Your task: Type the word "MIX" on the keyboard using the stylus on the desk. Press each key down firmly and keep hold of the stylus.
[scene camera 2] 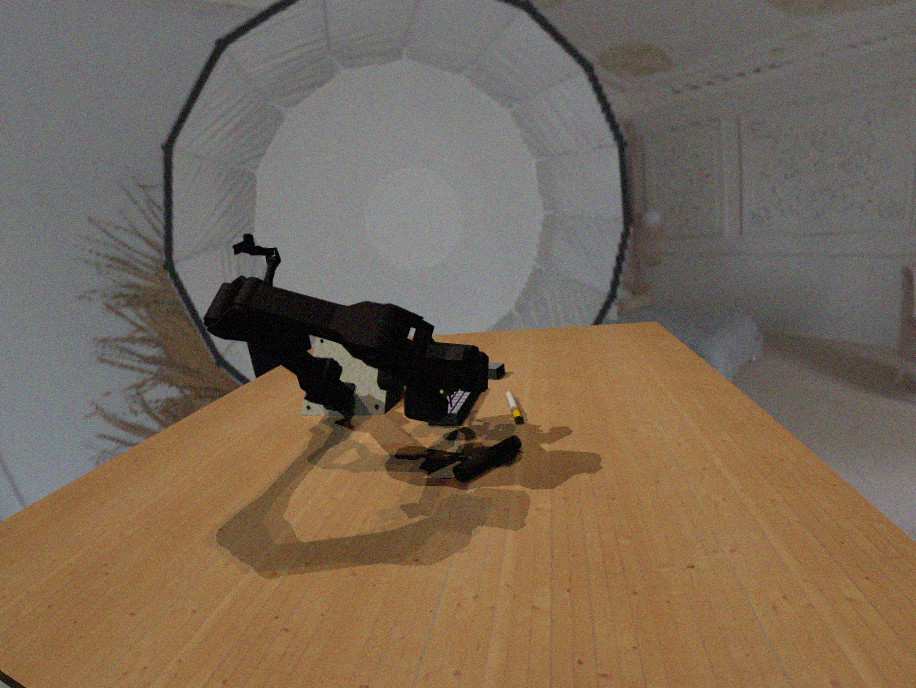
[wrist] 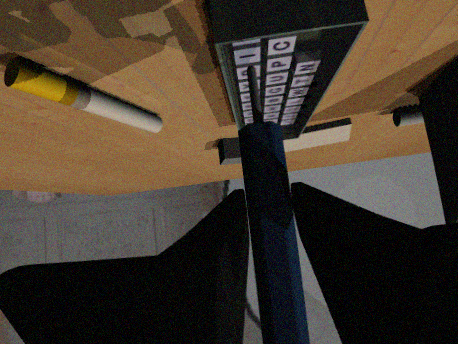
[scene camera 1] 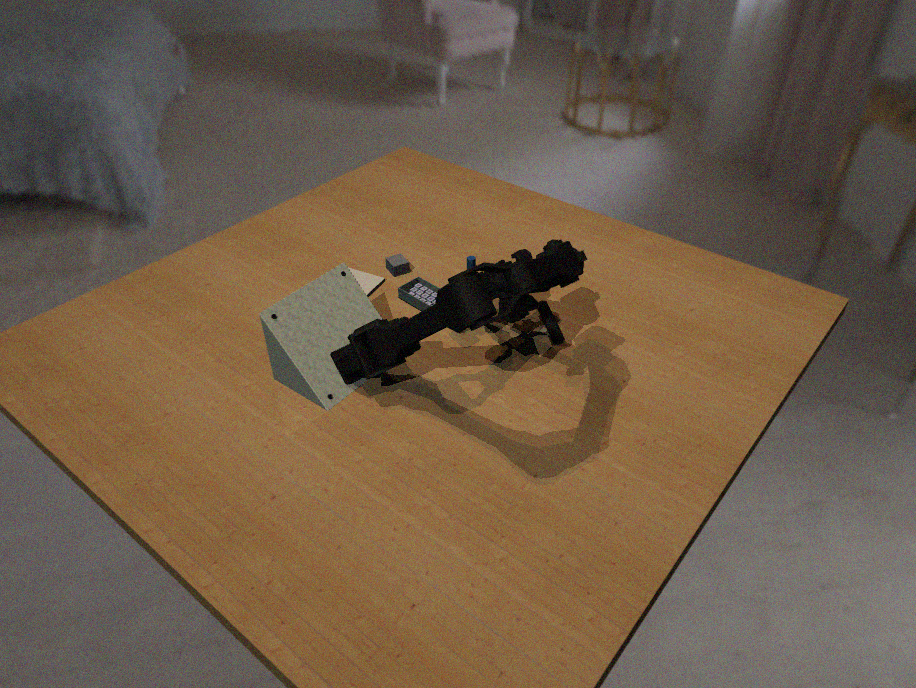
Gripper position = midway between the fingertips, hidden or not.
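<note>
You'd find my gripper (scene camera 2: 448,379) (scene camera 1: 470,284) (wrist: 268,196) in those views. There's also a blue stylus (wrist: 281,303), and I can see a pale flat pad (wrist: 340,130) too.
</note>
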